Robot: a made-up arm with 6 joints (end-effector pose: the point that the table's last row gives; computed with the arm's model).
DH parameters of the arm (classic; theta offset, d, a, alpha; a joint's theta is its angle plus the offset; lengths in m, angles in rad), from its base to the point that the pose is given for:
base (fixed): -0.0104 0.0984 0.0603 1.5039
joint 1: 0 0.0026 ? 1.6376
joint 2: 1.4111 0 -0.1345 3.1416
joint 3: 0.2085 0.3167 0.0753 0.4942
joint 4: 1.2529 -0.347 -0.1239 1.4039
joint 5: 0.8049 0 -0.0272 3.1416
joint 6: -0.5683 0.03 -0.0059 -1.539
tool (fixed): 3.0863 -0.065 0 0
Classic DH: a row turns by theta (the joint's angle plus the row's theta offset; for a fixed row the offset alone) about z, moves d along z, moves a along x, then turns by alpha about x.
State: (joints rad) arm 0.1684 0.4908 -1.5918 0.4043 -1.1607 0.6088
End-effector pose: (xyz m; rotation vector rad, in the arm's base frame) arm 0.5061 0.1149 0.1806 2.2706 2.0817 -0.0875
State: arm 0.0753 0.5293 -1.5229 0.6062 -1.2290 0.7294
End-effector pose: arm 0.4924 0.1025 0.1390 -1.9812 -2.1920 0.0943
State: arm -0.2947 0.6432 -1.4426 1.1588 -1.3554 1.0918
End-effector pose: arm 0.4404 0.0574 -0.0069 -1.2080 -1.6716 0.2266
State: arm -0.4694 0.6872 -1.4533 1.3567 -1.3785 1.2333
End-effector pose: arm 0.4049 0.0439 -0.0660 -1.0232 -1.3453 0.2784
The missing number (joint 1, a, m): 0.4587
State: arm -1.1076 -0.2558 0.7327 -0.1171 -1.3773 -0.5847
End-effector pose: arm 0.2255 0.1051 -0.2377 0.5588 -2.7847 -1.2032
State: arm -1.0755 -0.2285 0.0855 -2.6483 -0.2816 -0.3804
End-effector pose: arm 0.5121 0.2484 -0.5046 -1.3591 -1.3012 2.3090
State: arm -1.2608 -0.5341 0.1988 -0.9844 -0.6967 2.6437
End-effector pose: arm 0.2013 0.2358 -0.3340 -0.1731 -0.0802 -0.4788
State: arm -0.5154 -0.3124 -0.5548 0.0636 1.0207 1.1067
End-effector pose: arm 0.3911 0.0977 -0.1842 0.0168 1.8937 -0.2459
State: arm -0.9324 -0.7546 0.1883 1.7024 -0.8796 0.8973
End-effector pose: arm 0.4297 0.0728 -0.3360 -2.6448 1.0892 0.6141
